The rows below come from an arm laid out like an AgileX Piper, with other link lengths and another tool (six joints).
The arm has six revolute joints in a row. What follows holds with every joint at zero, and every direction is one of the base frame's. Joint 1 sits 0.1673 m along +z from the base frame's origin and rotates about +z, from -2.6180 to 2.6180 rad. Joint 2 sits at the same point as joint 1 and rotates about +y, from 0.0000 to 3.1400 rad. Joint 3 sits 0.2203 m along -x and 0.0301 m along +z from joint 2 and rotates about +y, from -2.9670 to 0.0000 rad. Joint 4 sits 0.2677 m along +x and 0.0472 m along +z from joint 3 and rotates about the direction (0.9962, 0, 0.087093), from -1.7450 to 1.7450 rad. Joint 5 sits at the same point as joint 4 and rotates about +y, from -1.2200 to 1.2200 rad. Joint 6 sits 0.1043 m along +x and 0.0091 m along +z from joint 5 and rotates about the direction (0.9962, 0, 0.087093), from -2.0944 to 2.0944 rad. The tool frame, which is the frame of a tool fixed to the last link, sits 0.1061 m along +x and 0.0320 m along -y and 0.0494 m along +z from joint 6; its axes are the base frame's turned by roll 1.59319, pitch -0.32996 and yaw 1.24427 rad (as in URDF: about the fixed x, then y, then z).
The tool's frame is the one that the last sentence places.
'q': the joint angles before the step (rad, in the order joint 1, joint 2, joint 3, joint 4, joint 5, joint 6). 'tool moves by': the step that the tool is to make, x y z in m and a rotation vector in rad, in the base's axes. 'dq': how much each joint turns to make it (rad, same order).
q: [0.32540 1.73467 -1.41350 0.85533 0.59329 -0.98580]
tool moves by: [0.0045 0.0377 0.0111 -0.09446 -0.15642 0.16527]
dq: [0.04055 0.09259 -0.11852 0.02011 0.01123 -0.22490]
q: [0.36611 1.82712 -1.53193 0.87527 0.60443 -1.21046]
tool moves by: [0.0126 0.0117 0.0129 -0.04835 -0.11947 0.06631]
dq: [-0.00009 0.06949 -0.10226 0.01463 -0.00167 -0.13792]
